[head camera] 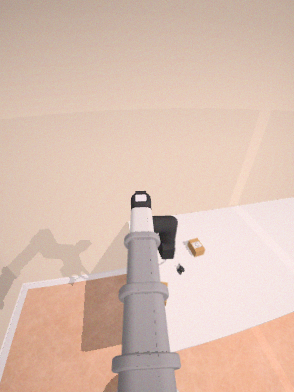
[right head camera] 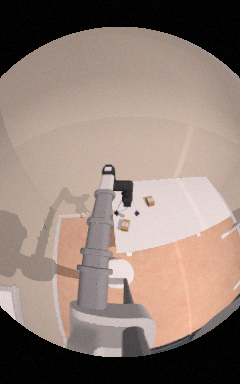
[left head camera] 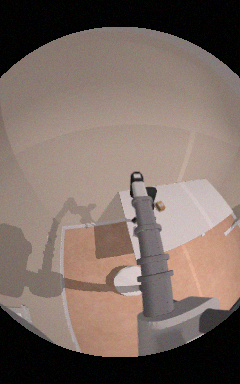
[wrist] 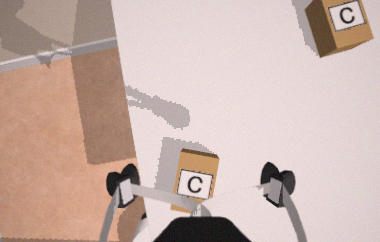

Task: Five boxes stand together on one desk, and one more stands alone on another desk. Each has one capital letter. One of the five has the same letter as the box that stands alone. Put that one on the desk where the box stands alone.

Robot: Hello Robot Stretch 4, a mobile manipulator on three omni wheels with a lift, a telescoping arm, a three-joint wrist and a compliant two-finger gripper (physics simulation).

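Frame: origin at the robot's base, x ahead, y right, z down, level; centimetres.
Seen in the pictures: gripper, fingertip midpoint: [head camera: 162, 273] [right head camera: 126, 214] [wrist: 199, 177]; robot's base, origin of the base link: [right head camera: 117, 272] [left head camera: 130, 280].
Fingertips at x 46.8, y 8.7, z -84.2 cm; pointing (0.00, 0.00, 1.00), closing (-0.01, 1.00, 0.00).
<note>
Pixels of each thing's top centre, then the offset from my fingertips to it. Level surfaces: height alone.
- brown box with a C label, middle of its top: [wrist: 194, 184] [right head camera: 124, 223] dy -0.7, dx -3.4, dz +9.8 cm
- white desk, its level: dz +14.8 cm
- second brown box with a C, middle of its top: [wrist: 346, 15] [head camera: 196, 244] [right head camera: 150, 199] [left head camera: 160, 204] dy +23.3, dx +21.8, dz +9.8 cm
- Orange-brown floor, its level: dz +86.9 cm
A brown box with a C label [wrist: 201, 162] [right head camera: 125, 225] [head camera: 165, 295] stands near the left end of the white desk [wrist: 240, 110] [head camera: 240, 280] [right head camera: 170, 220] [left head camera: 175, 222]. The arm hides most of it in the head view. A second brown box with a C [wrist: 345, 39] [right head camera: 149, 201] [head camera: 196, 247] [left head camera: 160, 206] stands apart, farther in on the same desk. My gripper [wrist: 199, 177] [right head camera: 127, 213] is open and empty, with its fingers spread wide above the first box and apart from it. The group of boxes on the other desk does not show.
The telescoping arm [head camera: 142, 310] [left head camera: 152, 265] [right head camera: 96, 250] reaches out over the desk's left end. Orange-brown floor [head camera: 55, 330] [wrist: 40, 150] lies left of and in front of the desk. A white round object [left head camera: 126, 281] [right head camera: 122, 272] is on the floor side. A beige wall [head camera: 100, 160] rises behind.
</note>
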